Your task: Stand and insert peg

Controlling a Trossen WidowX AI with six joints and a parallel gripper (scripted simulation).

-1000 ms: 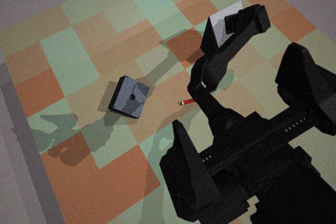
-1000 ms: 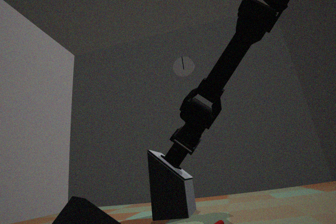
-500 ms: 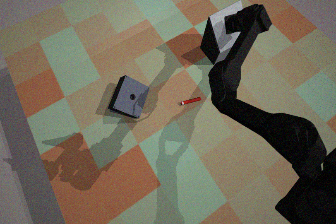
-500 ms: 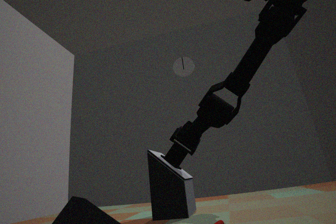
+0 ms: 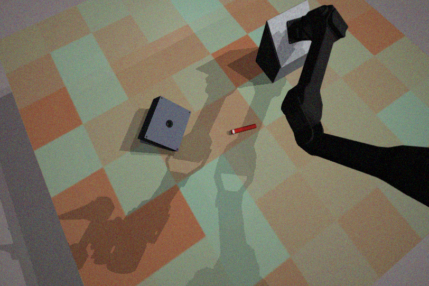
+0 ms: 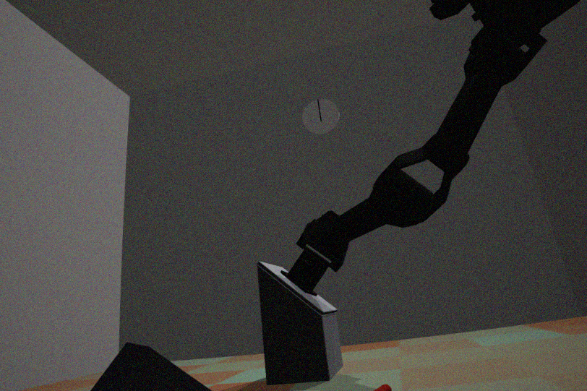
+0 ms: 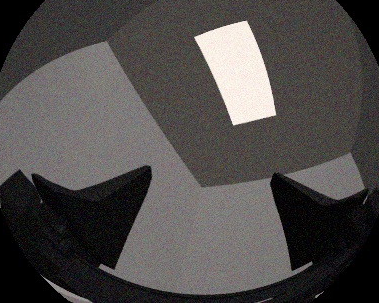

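Now: the red peg 60 mm ahead of my gripper tip, 240 mm to the right of it and 640 mm below it. The rest, counted from my gripper tip: sloped panel (260 mm ahead, 340 mm to the right, 600 mm below).
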